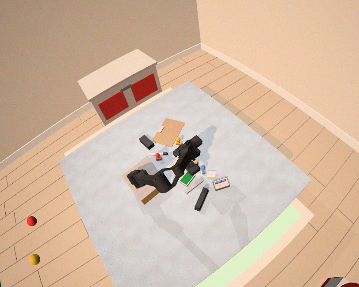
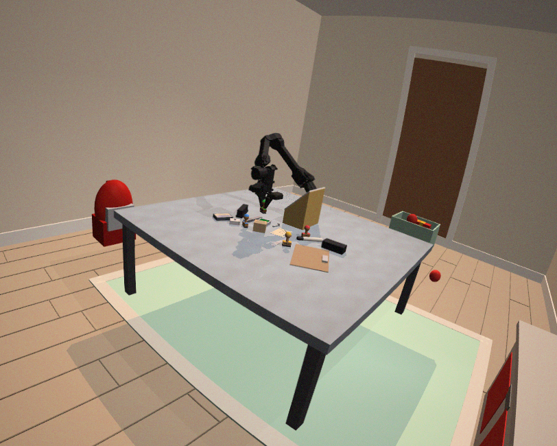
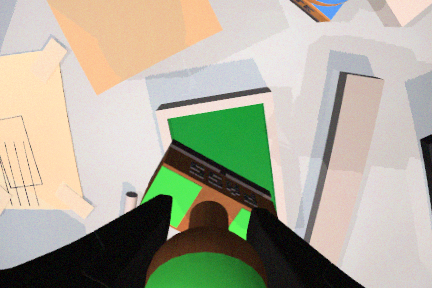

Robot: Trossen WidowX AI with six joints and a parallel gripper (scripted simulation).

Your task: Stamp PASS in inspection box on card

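My gripper tip is 30 mm past the green ink pad, 10 mm to the left of it and 90 mm above it. Round my gripper tip: pin (80 mm behind, 50 mm to the left, 90 mm below); then tan box (60 mm ahead, 40 mm to the left, 70 mm below); then blue stamp (80 mm ahead, 40 mm to the right, 80 mm below).
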